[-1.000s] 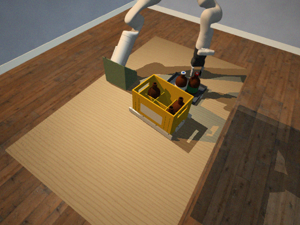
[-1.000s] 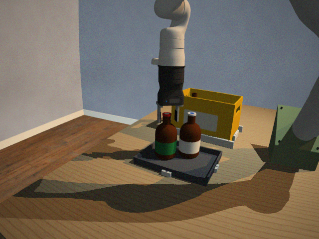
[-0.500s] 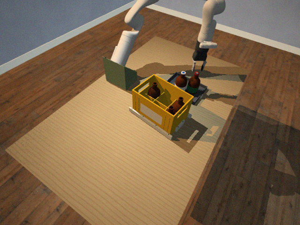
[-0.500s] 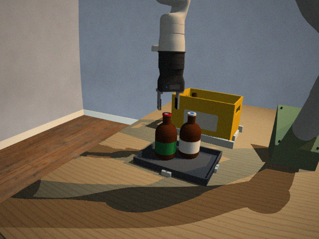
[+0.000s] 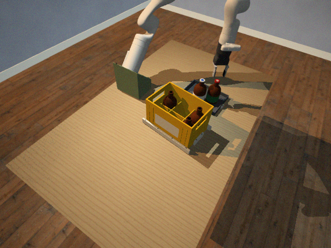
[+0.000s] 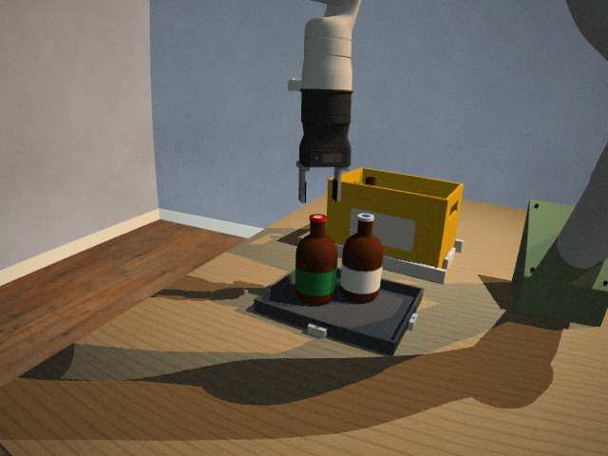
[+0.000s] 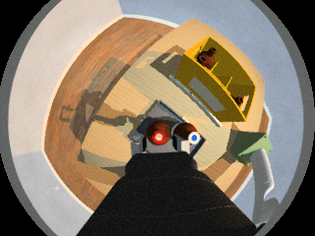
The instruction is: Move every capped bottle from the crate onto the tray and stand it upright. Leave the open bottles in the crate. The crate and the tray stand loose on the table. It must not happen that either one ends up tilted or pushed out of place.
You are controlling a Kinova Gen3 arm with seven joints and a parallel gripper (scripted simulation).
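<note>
My hand is 120 mm above the white-label bottle, 70 mm past it and 40 mm to the left of it. The rest, counted from my hand: yellow crate: 280 mm to the right, 120 mm below, 110 mm behind; then dark tray: 190 mm below, 50 mm behind, 10 mm to the left.
</note>
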